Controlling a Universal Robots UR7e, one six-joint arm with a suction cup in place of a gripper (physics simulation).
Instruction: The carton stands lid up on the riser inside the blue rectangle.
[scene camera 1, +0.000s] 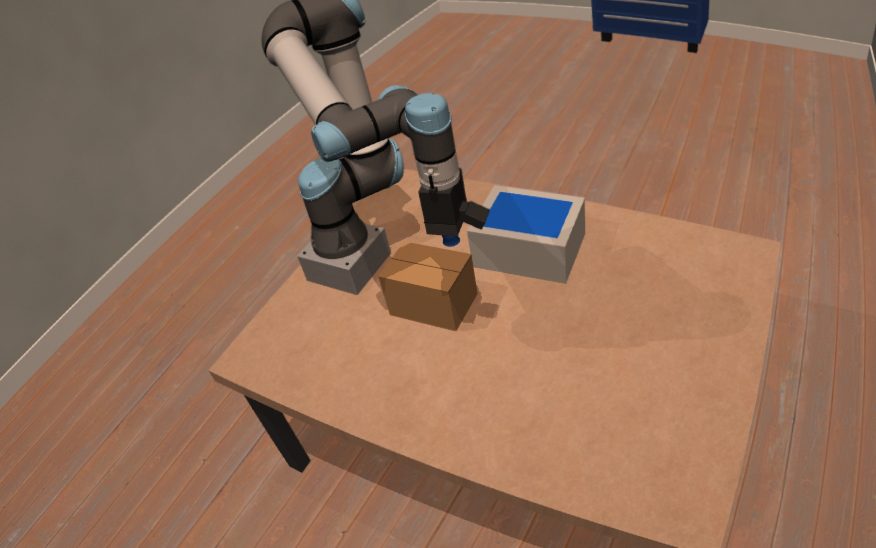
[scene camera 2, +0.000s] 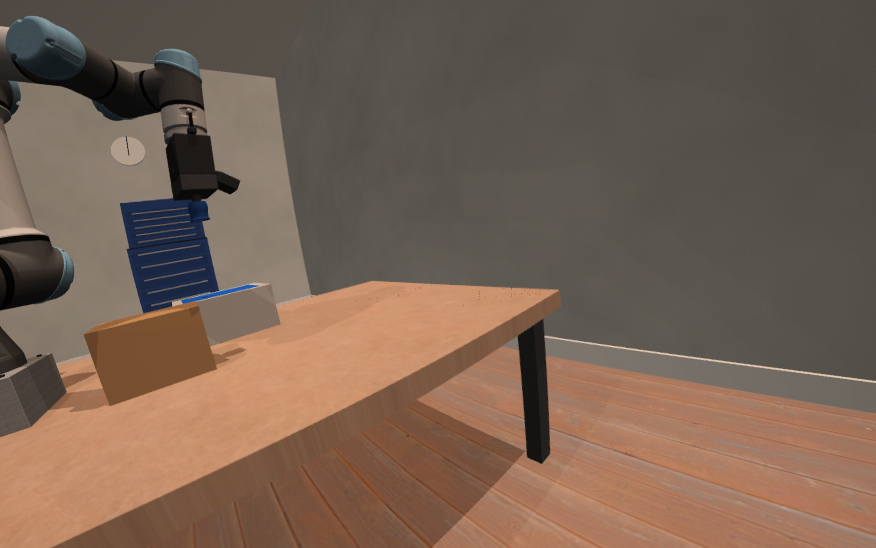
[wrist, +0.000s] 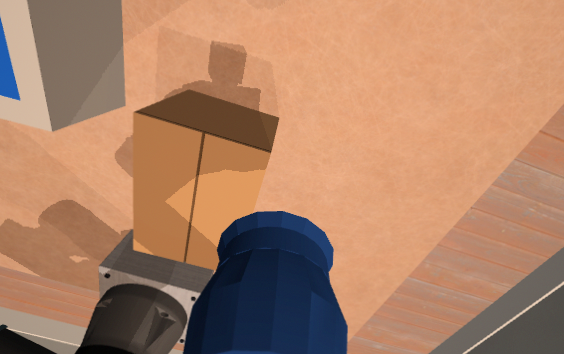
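Seen in the pictures: end effector, tool point: (scene camera 1: 451, 240) (scene camera 2: 200, 220) (wrist: 274, 258); arm's base, origin of the base link: (scene camera 1: 340, 240) (wrist: 145, 311).
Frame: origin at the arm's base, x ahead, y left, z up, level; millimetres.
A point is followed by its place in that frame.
A brown carton (scene camera 1: 419, 300) {y -158, x 290, z -11 mm} (scene camera 2: 151, 355) {y -156, x 274, z -26 mm} (wrist: 165, 175) {y -63, x 322, z 40 mm} stands on the table, its seamed lid facing up, between the arm's base and the riser. The light grey riser (scene camera 1: 516, 255) {y 48, x 464, z -24 mm} (scene camera 2: 242, 316) {y 47, x 493, z -38 mm} (wrist: 82, 70) {y 53, x 394, z -18 mm} stands beside it, apart from it. The blue rectangle (scene camera 1: 529, 214) {y 146, x 476, z 30 mm} (scene camera 2: 219, 294) {y 109, x 462, z 30 mm} (wrist: 6, 70) {y 84, x 392, z 30 mm} lies on the riser's top, with no carton on it. My gripper, a blue suction cup (scene camera 1: 450, 240) (scene camera 2: 200, 211) (wrist: 276, 235), points down and hangs above the carton's level, apart from it, with nothing on it. In the wrist view it hides one corner of the carton.
The wooden table (scene camera 1: 581, 400) {y -297, x 699, z -90 mm} (scene camera 2: 361, 342) {y -347, x 602, z -90 mm} (wrist: 400, 100) {y -319, x 429, z -90 mm} carries everything. The arm's grey base block (scene camera 1: 332, 274) {y -94, x 15, z -35 mm} (scene camera 2: 25, 394) {y -79, x 81, z -40 mm} (wrist: 165, 272) {y -28, x 88, z -21 mm} stands close to the carton. A blue drawer cabinet (scene camera 1: 649, 19) (scene camera 2: 171, 264) stands on the floor beyond the table.
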